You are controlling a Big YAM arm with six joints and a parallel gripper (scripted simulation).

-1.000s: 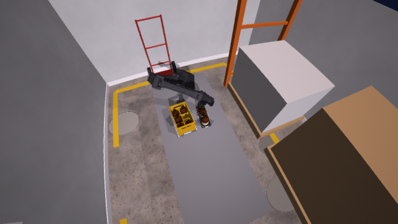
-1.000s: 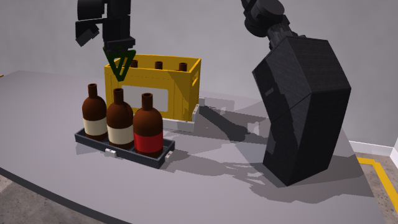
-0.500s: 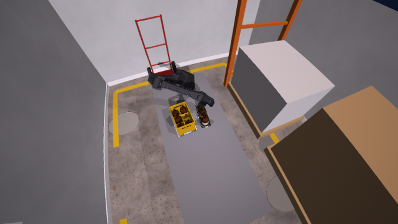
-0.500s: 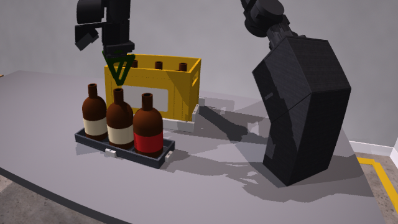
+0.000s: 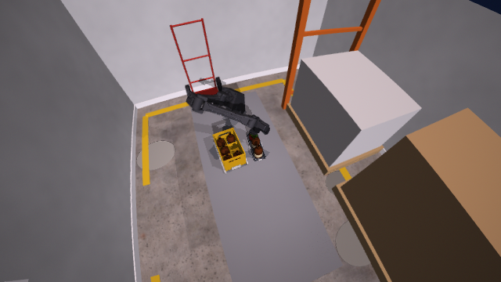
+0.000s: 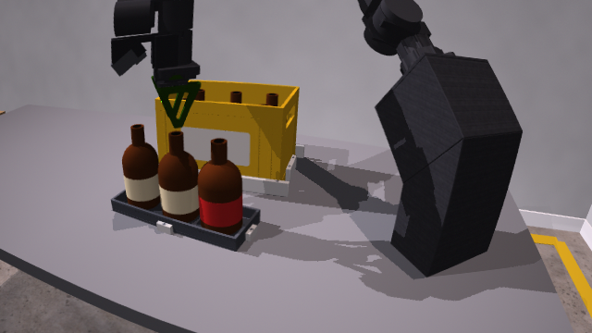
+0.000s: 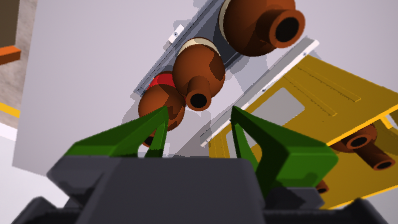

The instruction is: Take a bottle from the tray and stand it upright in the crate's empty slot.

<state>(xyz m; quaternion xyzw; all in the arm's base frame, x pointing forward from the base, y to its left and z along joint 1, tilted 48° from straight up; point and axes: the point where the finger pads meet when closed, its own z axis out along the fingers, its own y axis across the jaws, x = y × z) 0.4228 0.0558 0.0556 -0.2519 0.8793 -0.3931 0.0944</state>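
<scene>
My gripper is now 18 cm above the dark tray. The rest, counted from my hand: yellow crate: 7 cm behind, 22 cm to the right, 10 cm below.
</scene>
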